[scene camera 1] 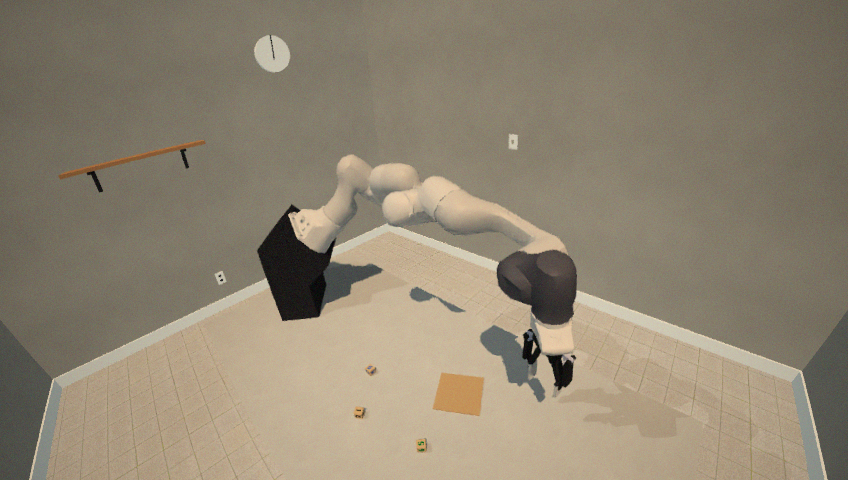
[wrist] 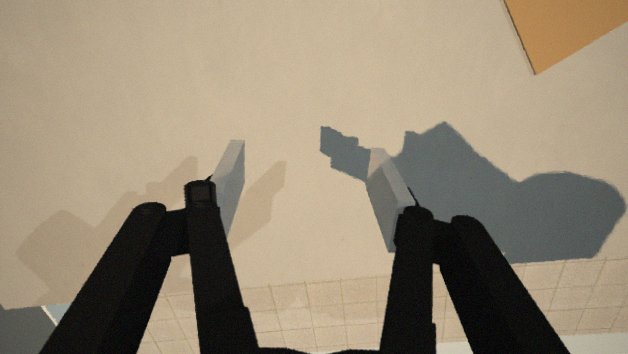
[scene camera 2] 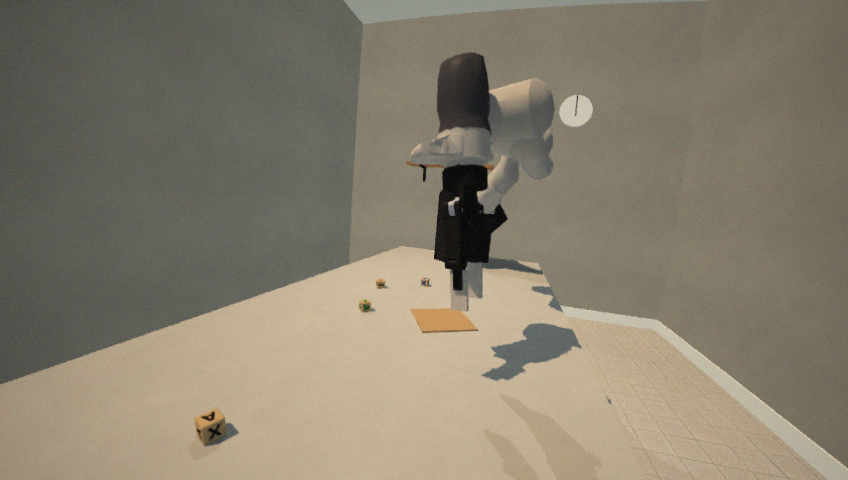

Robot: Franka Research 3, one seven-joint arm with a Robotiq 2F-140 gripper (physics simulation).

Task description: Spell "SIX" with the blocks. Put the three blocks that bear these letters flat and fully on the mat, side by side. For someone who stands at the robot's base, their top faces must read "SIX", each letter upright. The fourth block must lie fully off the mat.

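Observation:
My gripper [scene camera 1: 543,384] [scene camera 2: 467,301] [wrist: 307,165] is partly open and empty, in the air to the right of the orange mat in scene camera 1. The mat [scene camera 1: 458,393] [scene camera 2: 443,321] [wrist: 575,30] bears no block. A block with green letters [scene camera 1: 421,445] [scene camera 2: 364,305] lies off the mat; an S shows in scene camera 1. A block with a black mark [scene camera 1: 359,412] [scene camera 2: 380,283] and a block with blue marks [scene camera 1: 370,369] [scene camera 2: 424,281] lie off it too. A block with a black X on a side face [scene camera 2: 210,427] lies far from the mat, at the front left in scene camera 2.
The black pedestal [scene camera 1: 294,279] carries the arm's base, behind the blocks in scene camera 1. The arm stretches high from it to the right. The arm's shadow falls beside the mat. Beyond the table edge in scene camera 2 is tiled floor [scene camera 2: 666,380].

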